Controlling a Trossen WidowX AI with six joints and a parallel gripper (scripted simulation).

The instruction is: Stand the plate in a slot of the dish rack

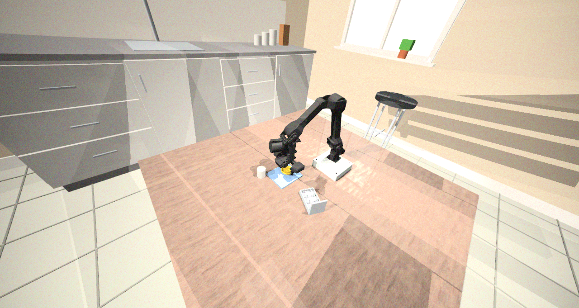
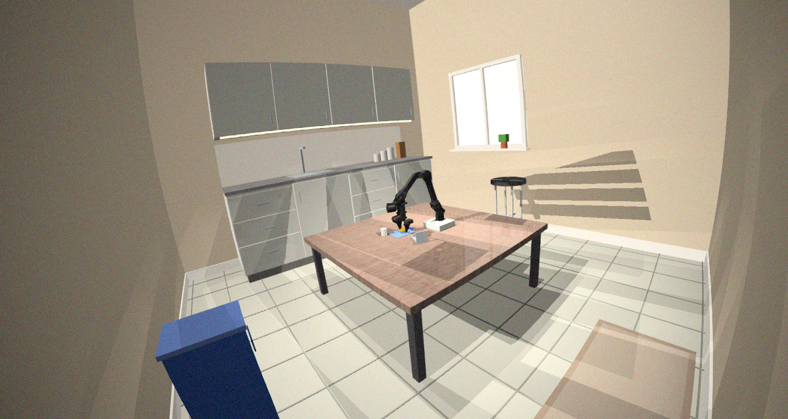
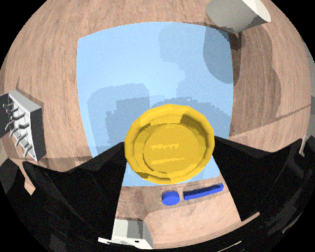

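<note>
The light blue mat lies 20 mm ahead of my gripper tip, 10 mm to the left of it and 10 mm below it. Also, from my gripper tip: blue utensil: 80 mm behind, 20 mm to the right; then white cup: 120 mm ahead, 80 mm to the right, 20 mm above; then yellow plate: 10 mm above.
</note>
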